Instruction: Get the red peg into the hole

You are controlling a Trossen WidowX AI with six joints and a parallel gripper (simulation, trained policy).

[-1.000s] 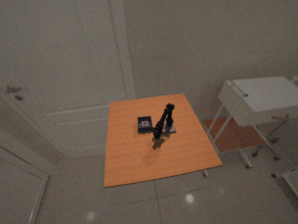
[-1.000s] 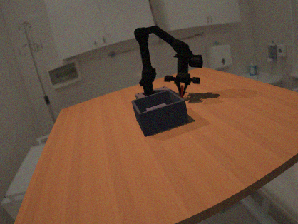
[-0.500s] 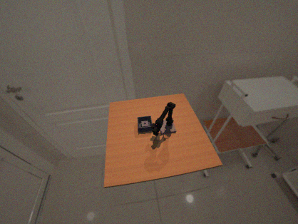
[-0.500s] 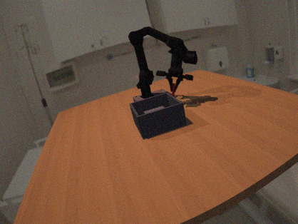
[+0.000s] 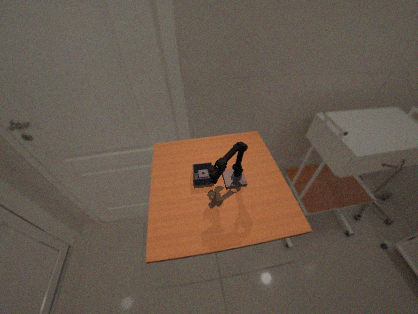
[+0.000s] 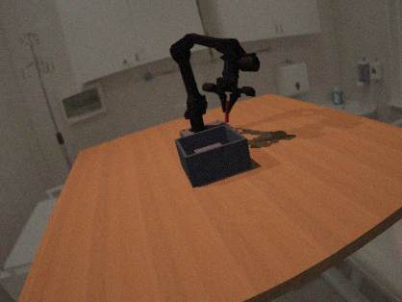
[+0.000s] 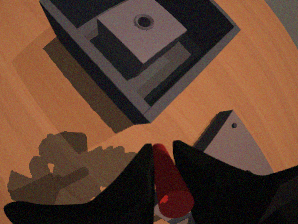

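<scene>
The plate is 8 cm ahead of my gripper tip, 13 cm to the right of it and 9 cm below it. Round my gripper tip: dark blue box 8 cm ahead, 13 cm to the right, 11 cm below; then red peg 1 cm behind, 1 cm to the left.
</scene>
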